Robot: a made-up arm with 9 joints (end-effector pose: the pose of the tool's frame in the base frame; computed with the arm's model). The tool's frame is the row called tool. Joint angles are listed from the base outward.
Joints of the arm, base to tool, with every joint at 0 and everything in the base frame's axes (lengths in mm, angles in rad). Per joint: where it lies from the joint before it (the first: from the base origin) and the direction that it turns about. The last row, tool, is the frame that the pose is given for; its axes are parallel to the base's.
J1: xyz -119.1 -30 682.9 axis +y
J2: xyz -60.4 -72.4 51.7 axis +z
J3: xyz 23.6 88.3 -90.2 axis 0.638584 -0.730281 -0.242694
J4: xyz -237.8 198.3 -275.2 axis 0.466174 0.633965 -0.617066
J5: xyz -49.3 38.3 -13 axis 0.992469 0.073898 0.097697
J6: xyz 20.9 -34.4 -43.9 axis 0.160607 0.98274 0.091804
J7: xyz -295.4 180 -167.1 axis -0.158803 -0.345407 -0.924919
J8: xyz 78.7 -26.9 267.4 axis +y
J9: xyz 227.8 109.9 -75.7 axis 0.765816 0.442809 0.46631
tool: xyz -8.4 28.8 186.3
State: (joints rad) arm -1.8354 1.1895 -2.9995 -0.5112 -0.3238 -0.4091 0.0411 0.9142 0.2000
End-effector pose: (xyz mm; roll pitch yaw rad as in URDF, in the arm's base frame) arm -595.8 -249.7 293.9 -2.1936 -1.0417 -1.5152
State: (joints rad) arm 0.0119 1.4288 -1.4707 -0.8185 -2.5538 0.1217 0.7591 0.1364 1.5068
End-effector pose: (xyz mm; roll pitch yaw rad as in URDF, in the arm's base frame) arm -251.9 -681.4 695.2 -1.7072 0.7410 2.4555
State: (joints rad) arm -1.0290 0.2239 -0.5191 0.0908 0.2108 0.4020 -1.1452 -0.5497 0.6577
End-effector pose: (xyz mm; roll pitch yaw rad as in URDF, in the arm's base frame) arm -211.4 447.8 255.1 0.5491 -0.0107 1.5200
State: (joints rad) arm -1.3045 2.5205 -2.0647 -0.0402 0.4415 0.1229 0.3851 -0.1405 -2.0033
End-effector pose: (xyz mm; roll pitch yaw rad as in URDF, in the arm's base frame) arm -78.0 -556.6 928.6 0.7984 1.3023 0.1327
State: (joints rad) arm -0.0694 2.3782 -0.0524 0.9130 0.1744 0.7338 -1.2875 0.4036 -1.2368
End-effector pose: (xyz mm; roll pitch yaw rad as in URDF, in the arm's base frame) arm -566.7 -514.9 861.3 0.7986 0.2828 3.0558
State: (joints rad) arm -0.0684 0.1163 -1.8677 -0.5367 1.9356 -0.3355 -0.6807 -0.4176 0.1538
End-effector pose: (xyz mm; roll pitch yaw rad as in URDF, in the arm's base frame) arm -257.9 115.6 953.6 1.3740 0.7547 0.6950
